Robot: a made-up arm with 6 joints. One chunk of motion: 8 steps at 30 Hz.
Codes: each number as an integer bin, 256 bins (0 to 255) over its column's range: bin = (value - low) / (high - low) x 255, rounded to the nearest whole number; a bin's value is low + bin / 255 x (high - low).
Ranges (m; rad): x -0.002..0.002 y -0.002..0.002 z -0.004..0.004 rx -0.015..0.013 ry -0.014..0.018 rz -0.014..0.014
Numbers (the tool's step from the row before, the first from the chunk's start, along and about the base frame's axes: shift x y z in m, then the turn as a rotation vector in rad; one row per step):
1: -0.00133 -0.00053 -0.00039 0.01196 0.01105 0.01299
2: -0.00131 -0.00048 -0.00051 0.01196 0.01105 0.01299
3: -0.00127 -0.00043 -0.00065 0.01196 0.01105 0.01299
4: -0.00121 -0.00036 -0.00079 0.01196 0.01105 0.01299
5: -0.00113 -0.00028 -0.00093 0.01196 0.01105 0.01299
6: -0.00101 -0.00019 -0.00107 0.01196 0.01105 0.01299
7: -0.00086 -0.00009 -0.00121 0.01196 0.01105 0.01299
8: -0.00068 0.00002 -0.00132 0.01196 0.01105 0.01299
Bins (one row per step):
1: 43 94 115 246 200 246
2: 44 97 111 246 200 246
3: 47 100 107 246 200 246
4: 50 105 102 246 200 246
5: 55 110 98 246 200 246
6: 63 115 93 246 200 246
7: 73 122 89 246 200 246
8: 84 129 85 246 200 246

